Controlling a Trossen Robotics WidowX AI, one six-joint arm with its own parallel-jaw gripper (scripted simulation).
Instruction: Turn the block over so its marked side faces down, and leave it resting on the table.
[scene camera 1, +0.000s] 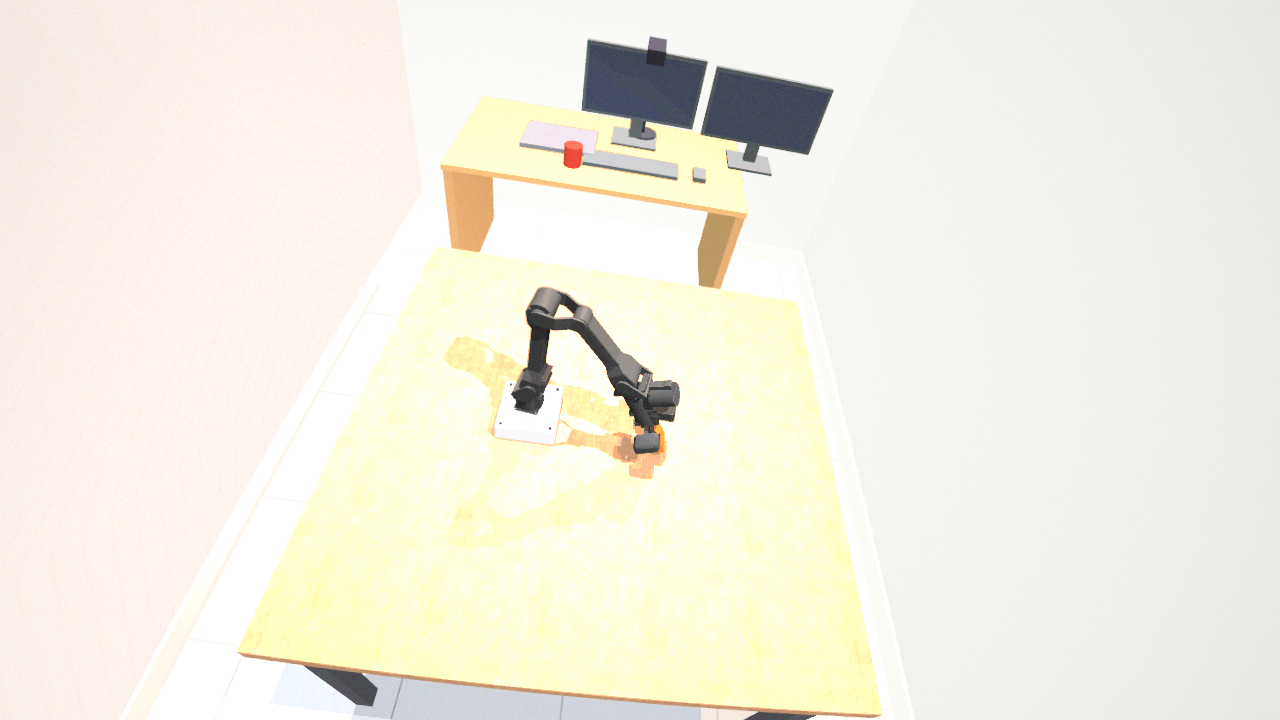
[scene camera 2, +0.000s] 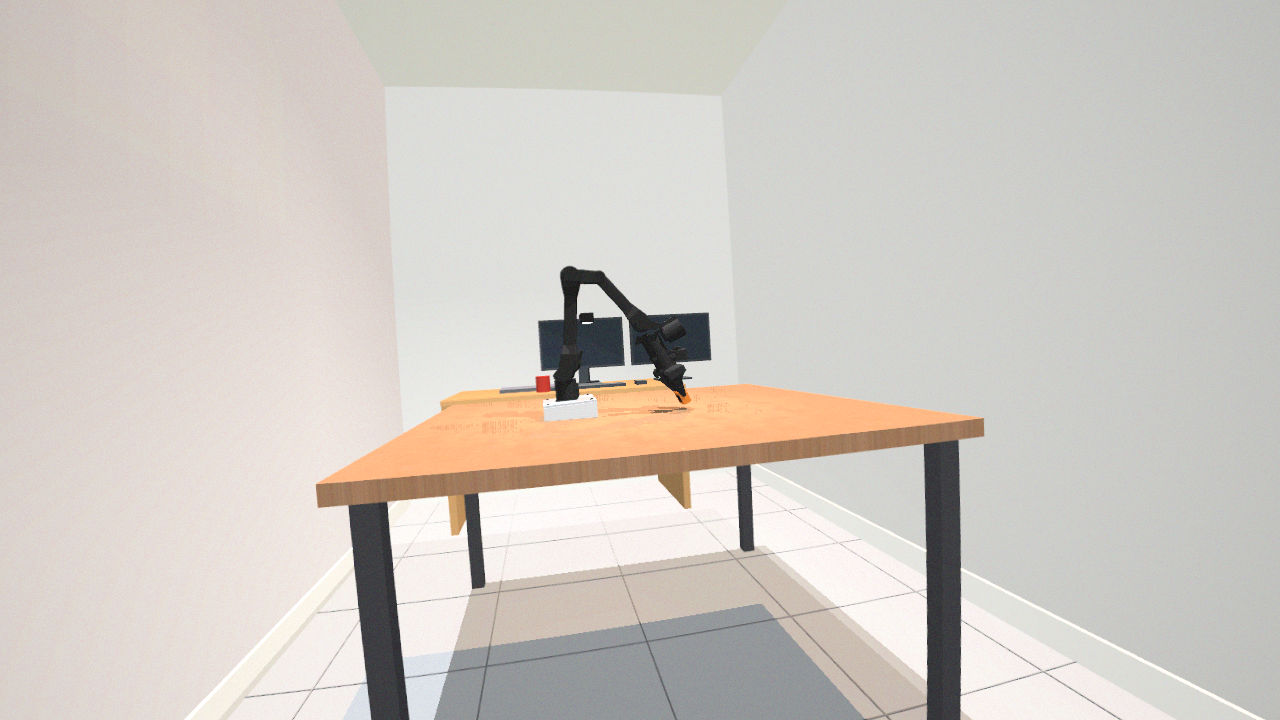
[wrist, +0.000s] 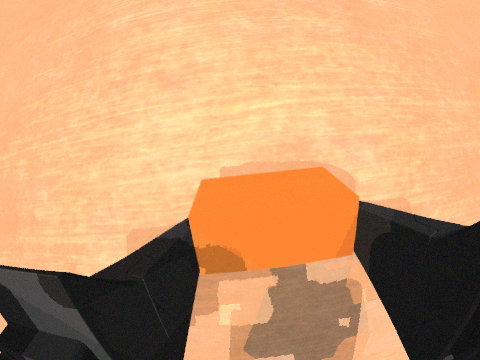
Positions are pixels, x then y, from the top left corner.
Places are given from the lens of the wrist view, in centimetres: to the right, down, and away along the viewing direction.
gripper (wrist: 272, 218): 2, 2, 10
orange block (wrist: 266, 220): 1, 1, 8
